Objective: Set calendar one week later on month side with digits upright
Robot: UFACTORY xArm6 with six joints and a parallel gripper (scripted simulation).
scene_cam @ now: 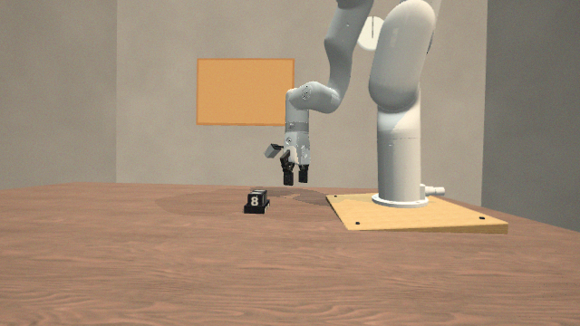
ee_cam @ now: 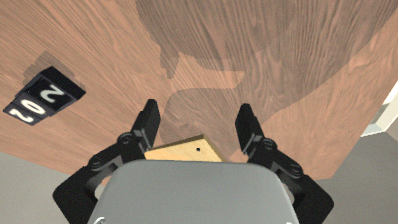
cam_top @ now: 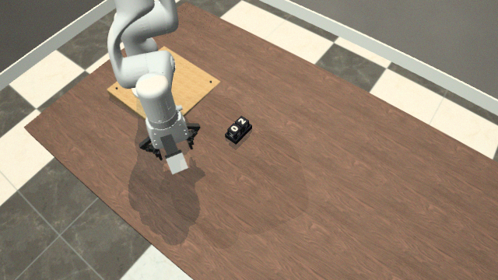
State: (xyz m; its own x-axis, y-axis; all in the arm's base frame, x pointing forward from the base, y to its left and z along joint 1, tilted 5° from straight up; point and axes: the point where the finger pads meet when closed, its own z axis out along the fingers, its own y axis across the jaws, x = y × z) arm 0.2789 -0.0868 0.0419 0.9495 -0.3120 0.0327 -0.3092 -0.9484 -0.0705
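The black cube is 50 mm ahead of my hand, 180 mm to the left of it and 20 mm below it. Round my hand: black tray: 50 mm ahead, 190 mm to the left, 40 mm below.
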